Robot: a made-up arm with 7 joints.
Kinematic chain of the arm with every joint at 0, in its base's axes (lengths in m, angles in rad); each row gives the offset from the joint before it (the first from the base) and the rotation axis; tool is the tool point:
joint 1: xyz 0 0 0.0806 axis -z
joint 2: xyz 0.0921 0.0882 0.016 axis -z
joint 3: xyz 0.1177 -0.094 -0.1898 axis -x
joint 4: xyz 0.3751 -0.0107 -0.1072 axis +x
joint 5: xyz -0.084 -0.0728 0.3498 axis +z
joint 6: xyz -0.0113 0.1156 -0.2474 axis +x
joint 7: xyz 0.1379 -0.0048 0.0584 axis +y
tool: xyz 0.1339 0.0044 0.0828
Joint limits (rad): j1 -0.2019..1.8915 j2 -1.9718..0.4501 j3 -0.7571..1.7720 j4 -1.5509..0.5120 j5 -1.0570..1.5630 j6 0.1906..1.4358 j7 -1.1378..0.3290
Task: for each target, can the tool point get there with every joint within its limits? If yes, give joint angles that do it. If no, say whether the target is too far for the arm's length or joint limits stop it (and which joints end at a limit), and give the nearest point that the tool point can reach.
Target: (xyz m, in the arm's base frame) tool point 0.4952 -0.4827 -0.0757
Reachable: yes | joints 0.9829 0.0905 0.7835 -0.5727 0.0599 0.3689 -0.7337
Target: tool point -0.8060 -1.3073 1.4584
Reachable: no: too far | nearest point -0.3243 -0.6401 0.2505 | short by 1.462 m
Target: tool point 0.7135 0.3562 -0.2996
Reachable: yes | joints 0.5820 -1.3068 1.5784 -1.1081 0.1665 0.3548 0.0953
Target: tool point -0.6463 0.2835 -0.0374
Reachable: no: joint limits stop it (at a limit: joint 1, joint 2, joint 3, joint 4, joint 6) | nearest point -0.4375 0.3628 -0.0795 | short by 0.227 m
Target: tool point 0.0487 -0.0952 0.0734
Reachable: no: joint limits stop it (at a limit: joint 2, joint 4, joint 5, joint 6, joint 7) | nearest point 0.1631 -0.3188 0.0851 | short by 0.251 m
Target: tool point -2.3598 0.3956 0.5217
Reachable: no: too far | nearest point -0.6844 -0.2543 0.0114 | short by 1.868 m
